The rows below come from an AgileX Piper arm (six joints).
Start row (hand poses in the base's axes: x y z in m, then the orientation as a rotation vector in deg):
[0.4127, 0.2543, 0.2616, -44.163, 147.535, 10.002]
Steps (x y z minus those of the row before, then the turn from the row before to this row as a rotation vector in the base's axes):
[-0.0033, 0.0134, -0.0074, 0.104, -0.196, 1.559]
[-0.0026, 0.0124, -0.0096, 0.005, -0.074, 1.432]
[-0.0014, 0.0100, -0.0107, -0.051, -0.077, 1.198]
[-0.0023, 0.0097, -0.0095, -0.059, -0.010, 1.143]
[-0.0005, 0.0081, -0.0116, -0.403, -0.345, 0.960]
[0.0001, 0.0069, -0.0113, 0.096, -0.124, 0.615]
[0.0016, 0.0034, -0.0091, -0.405, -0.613, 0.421]
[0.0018, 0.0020, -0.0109, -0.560, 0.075, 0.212]
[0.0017, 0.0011, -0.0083, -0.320, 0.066, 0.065]
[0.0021, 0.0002, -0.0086, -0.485, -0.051, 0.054]
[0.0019, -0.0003, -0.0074, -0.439, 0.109, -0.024]
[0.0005, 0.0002, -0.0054, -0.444, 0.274, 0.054]
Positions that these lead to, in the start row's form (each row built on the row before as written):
[0.4094, 0.2677, 0.2542, -46.128, 146.776, 10.532]
[0.4068, 0.2801, 0.2446, -47.970, 146.183, 10.950]
[0.4054, 0.2901, 0.2339, -49.525, 145.674, 11.222]
[0.4031, 0.2998, 0.2244, -51.016, 145.237, 11.498]
[0.4026, 0.3079, 0.2128, -52.361, 144.661, 11.121]
[0.4027, 0.3148, 0.2015, -53.094, 144.263, 11.369]
[0.4043, 0.3182, 0.1924, -53.712, 143.656, 10.686]
[0.4061, 0.3202, 0.1815, -54.213, 143.811, 10.098]
[0.4078, 0.3213, 0.1732, -54.431, 143.944, 9.756]
[0.4099, 0.3215, 0.1646, -54.683, 144.025, 9.144]
[0.4118, 0.3212, 0.1572, -54.842, 144.270, 8.647]
[0.4123, 0.3214, 0.1518, -55.127, 144.631, 8.251]

